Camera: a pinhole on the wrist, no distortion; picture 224 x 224 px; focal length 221.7 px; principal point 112.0 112.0 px. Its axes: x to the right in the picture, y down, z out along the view. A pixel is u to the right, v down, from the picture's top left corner.
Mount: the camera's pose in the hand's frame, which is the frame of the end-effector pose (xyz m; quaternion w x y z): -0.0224 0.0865 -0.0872 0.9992 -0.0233 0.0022 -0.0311
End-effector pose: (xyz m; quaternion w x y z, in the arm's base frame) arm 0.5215 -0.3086 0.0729 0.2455 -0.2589 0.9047 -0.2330
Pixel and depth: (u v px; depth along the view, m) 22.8 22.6 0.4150
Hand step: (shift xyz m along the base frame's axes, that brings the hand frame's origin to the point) 0.3544 -0.0224 -0.1672
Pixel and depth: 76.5 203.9 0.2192
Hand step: 0.0427 0.1353 -0.1860
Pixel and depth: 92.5 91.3 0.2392
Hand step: 0.0915 0.0383 -0.1458
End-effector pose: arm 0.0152 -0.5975 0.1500 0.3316 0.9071 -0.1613 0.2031
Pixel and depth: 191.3 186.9 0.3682
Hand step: 0.0809 -0.3616 -0.0173
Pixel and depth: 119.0 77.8 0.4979
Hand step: 0.0871 -0.2980 -0.2755
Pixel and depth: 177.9 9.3 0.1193
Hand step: 0.0030 -0.0499 -0.0005
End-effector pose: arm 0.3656 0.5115 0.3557 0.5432 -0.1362 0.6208 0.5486
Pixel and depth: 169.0 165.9 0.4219
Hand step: -0.0167 0.3861 0.0927
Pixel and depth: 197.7 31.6 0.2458
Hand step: 0.0573 0.1648 -0.0235
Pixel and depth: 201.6 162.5 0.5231
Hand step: -0.0145 0.5189 0.0338
